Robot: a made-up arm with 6 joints.
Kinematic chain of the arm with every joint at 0, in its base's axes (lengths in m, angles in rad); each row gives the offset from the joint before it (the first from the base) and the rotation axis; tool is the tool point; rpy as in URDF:
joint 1: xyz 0 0.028 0.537 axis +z
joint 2: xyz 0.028 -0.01 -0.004 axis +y
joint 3: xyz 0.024 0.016 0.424 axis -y
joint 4: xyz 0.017 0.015 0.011 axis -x
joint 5: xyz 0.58 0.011 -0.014 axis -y
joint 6: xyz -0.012 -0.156 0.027 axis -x
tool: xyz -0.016 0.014 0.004 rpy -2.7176 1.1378 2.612
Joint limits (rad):
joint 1: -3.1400..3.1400
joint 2: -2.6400..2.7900
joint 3: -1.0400..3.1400
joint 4: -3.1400..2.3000
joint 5: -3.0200..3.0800
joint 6: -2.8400..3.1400
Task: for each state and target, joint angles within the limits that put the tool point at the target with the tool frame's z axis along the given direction. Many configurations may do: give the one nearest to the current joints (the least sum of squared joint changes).
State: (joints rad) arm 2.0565 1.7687 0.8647 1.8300 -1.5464 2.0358
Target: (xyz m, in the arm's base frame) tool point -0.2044 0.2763 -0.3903 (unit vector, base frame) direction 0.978 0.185 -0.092
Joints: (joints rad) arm 2.1810 2.2190 0.3433 1.6252 -2.3197 2.5274
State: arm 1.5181 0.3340 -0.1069 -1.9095 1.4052 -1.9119
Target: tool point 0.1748 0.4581 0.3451 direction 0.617 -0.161 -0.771
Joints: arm 0.8708 0.5555 -0.5641 -2.2171 1.5792 -1.4362
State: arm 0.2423 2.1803 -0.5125 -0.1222 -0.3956 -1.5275
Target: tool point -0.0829 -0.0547 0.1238 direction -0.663 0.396 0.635
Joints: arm -0.3992 1.7370 -0.9879 0.3654 -0.0823 -1.6177
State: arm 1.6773 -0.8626 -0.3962 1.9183 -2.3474 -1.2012
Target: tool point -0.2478 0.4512 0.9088 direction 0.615 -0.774 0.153
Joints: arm 1.9496 -0.5583 -0.7758 1.9350 -1.8561 -1.2895
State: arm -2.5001 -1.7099 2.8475 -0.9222 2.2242 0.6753
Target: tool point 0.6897 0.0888 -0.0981 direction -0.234 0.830 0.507
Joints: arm -3.1400 -1.9436 2.3881 -0.6758 1.5104 1.2106
